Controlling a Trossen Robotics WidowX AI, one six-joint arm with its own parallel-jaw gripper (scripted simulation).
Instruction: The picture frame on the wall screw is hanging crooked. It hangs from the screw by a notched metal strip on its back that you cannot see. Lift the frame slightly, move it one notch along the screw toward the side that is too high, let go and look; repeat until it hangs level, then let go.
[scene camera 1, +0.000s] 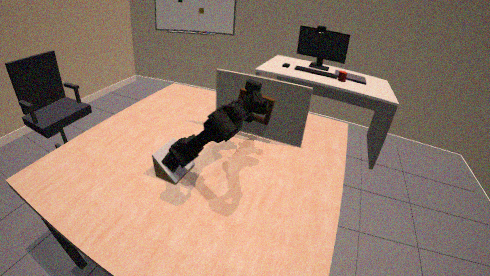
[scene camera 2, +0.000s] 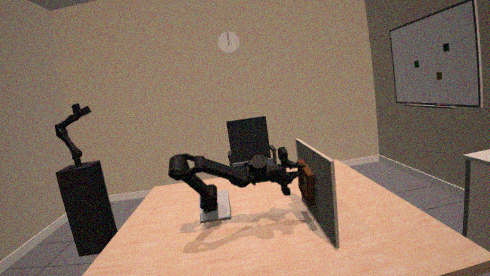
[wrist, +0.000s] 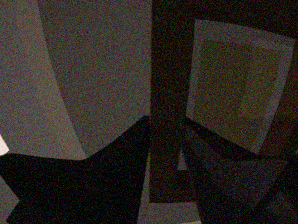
Path:
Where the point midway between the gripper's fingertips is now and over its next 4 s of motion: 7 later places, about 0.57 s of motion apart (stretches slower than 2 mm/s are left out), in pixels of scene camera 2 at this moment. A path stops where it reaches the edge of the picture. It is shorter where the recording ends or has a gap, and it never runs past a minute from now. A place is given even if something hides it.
My gripper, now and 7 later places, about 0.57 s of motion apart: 305, 168; 305, 168; 305, 167; 305, 169; 305, 169; 296, 171; 276, 171; 258, 169

